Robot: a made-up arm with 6 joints.
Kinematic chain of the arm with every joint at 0, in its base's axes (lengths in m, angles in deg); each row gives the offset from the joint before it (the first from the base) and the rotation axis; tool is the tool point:
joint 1: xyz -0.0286 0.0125 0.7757 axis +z
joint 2: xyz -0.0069 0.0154 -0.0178 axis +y
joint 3: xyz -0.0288 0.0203 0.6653 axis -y
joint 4: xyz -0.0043 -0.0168 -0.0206 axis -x
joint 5: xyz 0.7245 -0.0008 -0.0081 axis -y
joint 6: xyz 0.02 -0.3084 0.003 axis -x
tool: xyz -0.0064 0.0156 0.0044
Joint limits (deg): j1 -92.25..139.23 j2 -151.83..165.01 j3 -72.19..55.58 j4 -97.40..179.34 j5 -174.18..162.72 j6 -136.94..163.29
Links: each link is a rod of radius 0.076 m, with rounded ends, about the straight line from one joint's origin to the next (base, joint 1, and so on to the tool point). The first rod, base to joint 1, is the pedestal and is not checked.
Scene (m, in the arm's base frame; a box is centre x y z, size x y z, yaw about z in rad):
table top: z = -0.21
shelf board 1: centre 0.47 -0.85 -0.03 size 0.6 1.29 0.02 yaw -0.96
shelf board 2: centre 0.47 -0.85 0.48 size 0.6 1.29 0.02 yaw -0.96
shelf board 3: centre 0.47 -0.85 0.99 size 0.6 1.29 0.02 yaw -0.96
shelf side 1: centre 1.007 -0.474 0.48 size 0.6 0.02 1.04 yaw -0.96
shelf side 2: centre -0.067 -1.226 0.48 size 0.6 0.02 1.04 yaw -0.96
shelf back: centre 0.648 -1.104 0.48 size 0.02 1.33 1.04 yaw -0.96
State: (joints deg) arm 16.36 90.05 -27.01 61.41 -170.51 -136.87
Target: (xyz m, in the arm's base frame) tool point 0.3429 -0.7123 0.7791
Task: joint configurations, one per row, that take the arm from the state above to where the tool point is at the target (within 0.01 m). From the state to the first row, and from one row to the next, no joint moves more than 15 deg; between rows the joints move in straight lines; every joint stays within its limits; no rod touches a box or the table.
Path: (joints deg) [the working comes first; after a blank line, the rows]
Joints at the target: -45.91 31.22 -33.25 41.40 -170.98 -136.36
Straight joint move there: touches shelf board 2.

1: 7.78 76.68 -36.05 72.84 -171.24 -130.52
2: -0.80 63.31 -45.08 84.27 -171.98 -124.16
3: -9.38 49.94 -54.12 95.70 -172.71 -117.81
4: -17.96 36.57 -63.15 107.12 -173.45 -111.45
5: -26.54 23.20 -72.19 118.55 -174.18 -105.10
6: -29.76 24.54 -65.70 105.69 -173.65 -110.31
7: -32.99 25.87 -59.21 92.83 -173.11 -115.52
8: -36.22 27.21 -52.72 79.97 -172.58 -120.73
9: -39.45 28.55 -46.23 67.12 -172.05 -125.94
10: -42.68 29.89 -39.74 54.26 -171.51 -131.15
11: -45.91 31.22 -33.25 41.40 -170.98 -136.36

